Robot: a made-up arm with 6 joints.
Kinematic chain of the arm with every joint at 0, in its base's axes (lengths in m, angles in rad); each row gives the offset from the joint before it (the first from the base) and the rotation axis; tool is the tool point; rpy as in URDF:
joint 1: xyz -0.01 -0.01 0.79 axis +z
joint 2: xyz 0.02 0 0.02 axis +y
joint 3: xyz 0 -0.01 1.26 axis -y
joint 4: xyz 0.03 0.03 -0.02 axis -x
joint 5: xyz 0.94 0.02 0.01 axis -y
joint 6: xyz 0 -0.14 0.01 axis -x
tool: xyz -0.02 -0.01 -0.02 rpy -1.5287 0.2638 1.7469
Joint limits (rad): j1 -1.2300..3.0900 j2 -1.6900..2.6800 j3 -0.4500..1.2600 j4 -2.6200..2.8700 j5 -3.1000..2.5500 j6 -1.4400..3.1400
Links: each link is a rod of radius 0.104 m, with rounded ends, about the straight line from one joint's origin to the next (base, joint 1, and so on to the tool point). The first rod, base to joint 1, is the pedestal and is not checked.
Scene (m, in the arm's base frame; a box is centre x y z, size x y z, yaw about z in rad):
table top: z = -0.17
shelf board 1: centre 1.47 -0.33 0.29 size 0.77 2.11 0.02 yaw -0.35
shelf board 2: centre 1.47 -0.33 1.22 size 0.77 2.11 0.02 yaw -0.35
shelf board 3: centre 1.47 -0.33 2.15 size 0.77 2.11 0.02 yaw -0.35
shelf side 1: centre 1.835 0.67 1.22 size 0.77 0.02 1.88 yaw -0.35
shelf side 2: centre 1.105 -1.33 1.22 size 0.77 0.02 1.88 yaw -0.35
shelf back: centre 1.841 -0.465 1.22 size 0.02 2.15 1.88 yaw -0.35
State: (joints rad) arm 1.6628 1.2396 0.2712 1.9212 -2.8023 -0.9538
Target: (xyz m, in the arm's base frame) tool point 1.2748 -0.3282 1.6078
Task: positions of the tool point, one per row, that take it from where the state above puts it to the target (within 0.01 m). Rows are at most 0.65 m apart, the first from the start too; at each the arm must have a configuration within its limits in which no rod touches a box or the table.
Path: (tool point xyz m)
1: 0.2492 1.8419 0.8168
2: 0.7271 1.6682 1.1838
3: 1.0849 1.3209 1.5353
4: 1.2598 0.8724 1.8568
5: 1.3967 0.4619 1.7738
6: 1.3983 0.0467 1.6902
7: 1.2748 -0.3281 1.6077

